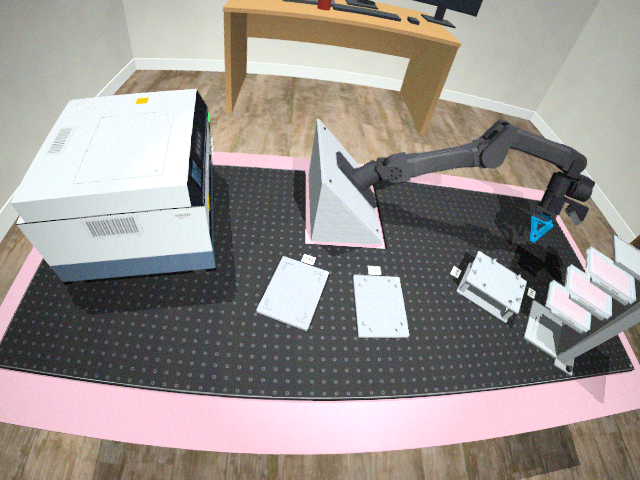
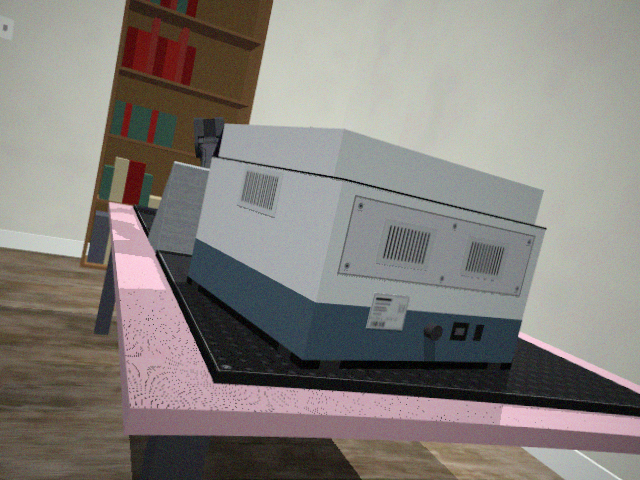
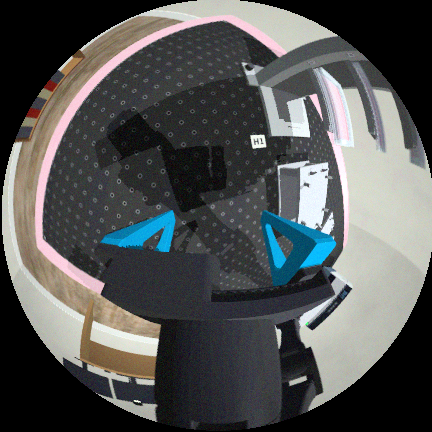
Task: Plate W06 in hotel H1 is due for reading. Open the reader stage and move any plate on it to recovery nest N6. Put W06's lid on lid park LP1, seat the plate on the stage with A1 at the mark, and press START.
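Note:
My gripper is open and empty, its blue fingers high above the mat behind the hotel. Hotel H1 stands at the right end, with its label beside it. It holds several plates, among them a pink-topped one; which is W06 cannot be told. The reader is the large white and blue box at the left; no extended stage shows. A raised pegged stand and two flat white pads, one tilted, one straight, have unreadable labels.
The arm's grey wedge base stands between reader and hotel. The black perforated mat lies on the pink table. A wooden desk and a bookshelf stand beyond the table.

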